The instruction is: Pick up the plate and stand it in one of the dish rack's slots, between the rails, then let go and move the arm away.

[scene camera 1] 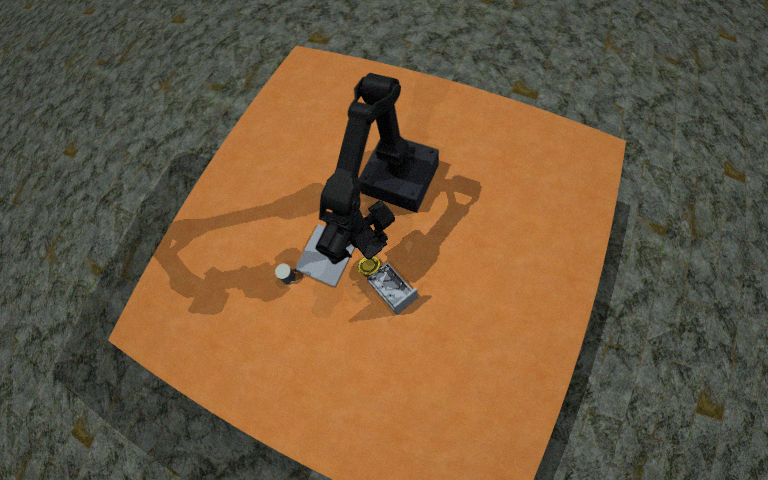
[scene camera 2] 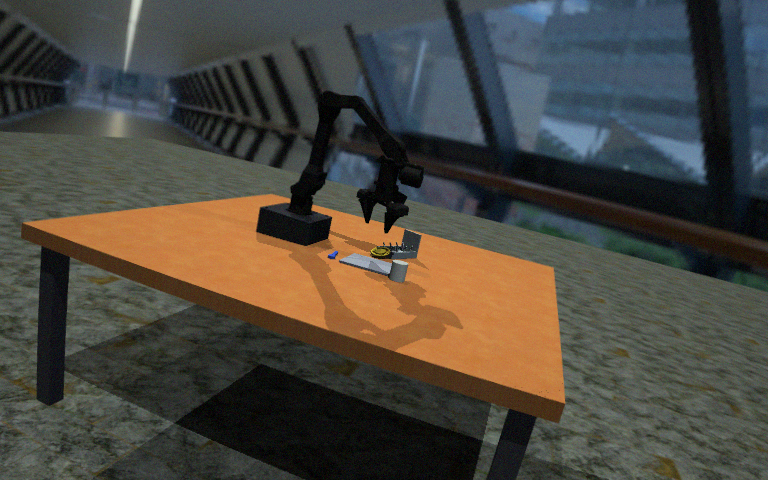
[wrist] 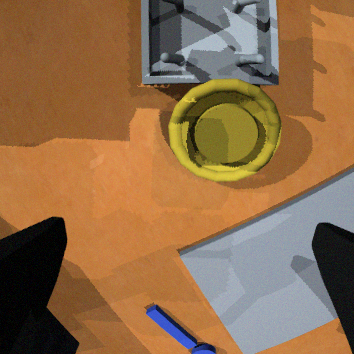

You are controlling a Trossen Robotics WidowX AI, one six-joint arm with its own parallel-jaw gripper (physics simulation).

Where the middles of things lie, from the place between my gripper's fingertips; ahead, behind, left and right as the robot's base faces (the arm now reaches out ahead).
Labels:
My gripper is now 7 cm above the yellow plate [wrist: 225, 129], 2 cm to the right of it and 2 cm short of it. Round my hand: grey dish rack [scene camera 1: 386, 281] (11 cm to the left, 5 cm below, 4 cm ahead); then grey mat [scene camera 1: 312, 263] (11 cm to the right, 9 cm below, 6 cm ahead).

